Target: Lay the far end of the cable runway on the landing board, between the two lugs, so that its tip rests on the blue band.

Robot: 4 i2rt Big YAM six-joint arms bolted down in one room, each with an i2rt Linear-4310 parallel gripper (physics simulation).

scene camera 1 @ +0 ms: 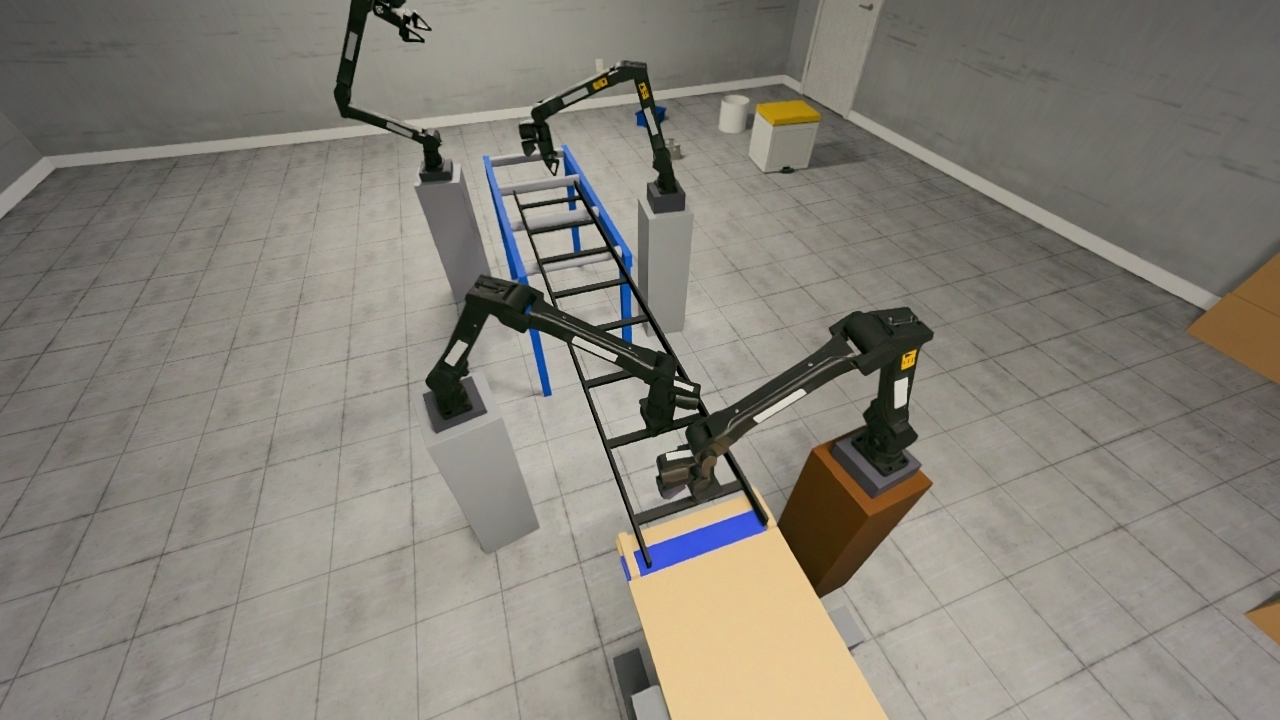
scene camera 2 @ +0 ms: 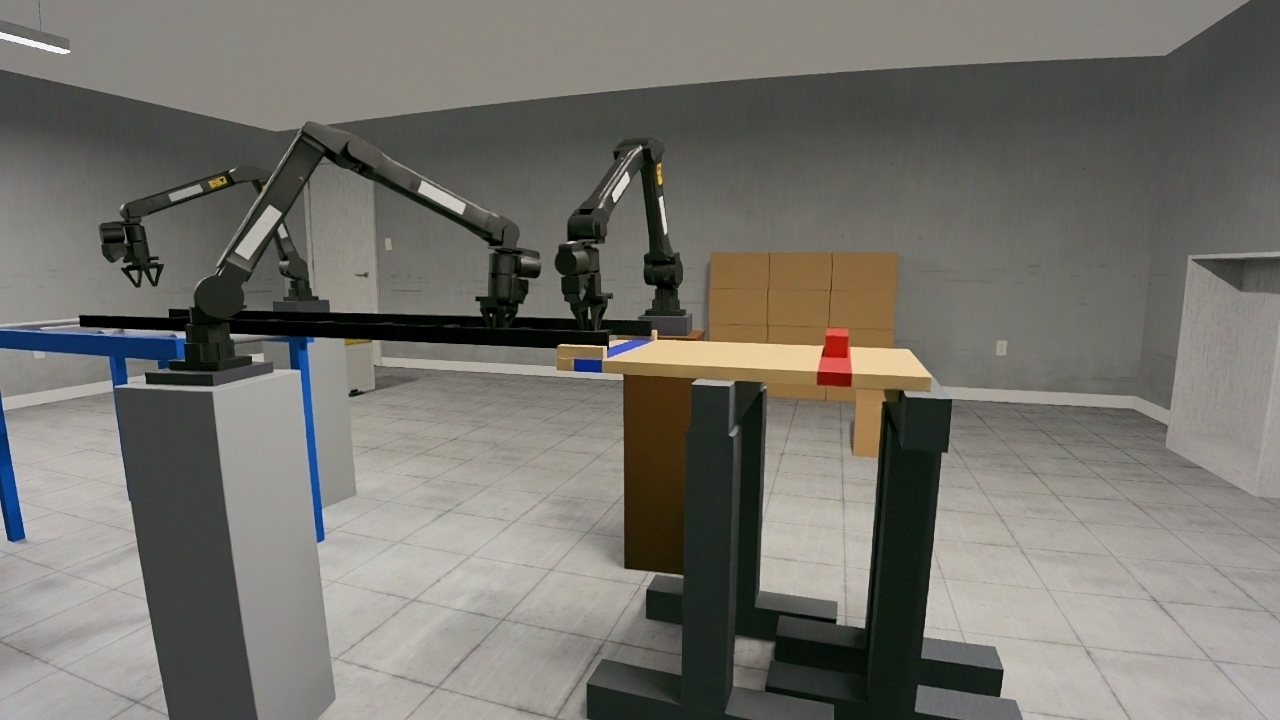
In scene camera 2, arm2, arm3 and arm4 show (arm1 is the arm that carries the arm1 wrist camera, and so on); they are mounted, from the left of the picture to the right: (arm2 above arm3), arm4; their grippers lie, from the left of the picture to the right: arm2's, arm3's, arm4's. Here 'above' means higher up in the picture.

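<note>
The black cable runway (scene camera 1: 617, 440) (scene camera 2: 358, 330) spans from the blue roller frame to the landing board (scene camera 1: 742, 626) (scene camera 2: 716, 356). Its tip is over the blue band (scene camera 1: 702, 541) (scene camera 2: 628, 346), between the lugs in scene camera 1; contact cannot be told. In scene camera 2, arm3's gripper (scene camera 2: 498, 320) and arm4's gripper (scene camera 2: 589, 322) are shut on the runway, and arm2's gripper (scene camera 2: 144, 277) is open over the frame. In scene camera 1, the near left and near right arms' grippers reach rungs, fingertips hidden; the far left arm's gripper (scene camera 1: 420, 28) is open, raised away.
The blue roller frame (scene camera 1: 508, 237) (scene camera 2: 89, 341) carries the runway's back part. Grey pedestals (scene camera 1: 483, 483) (scene camera 2: 268, 537) and a brown pedestal (scene camera 1: 845, 519) (scene camera 2: 657, 474) flank the runway. A red marker (scene camera 2: 835, 358) stands on the board. Dark trestles (scene camera 2: 711, 555) support it.
</note>
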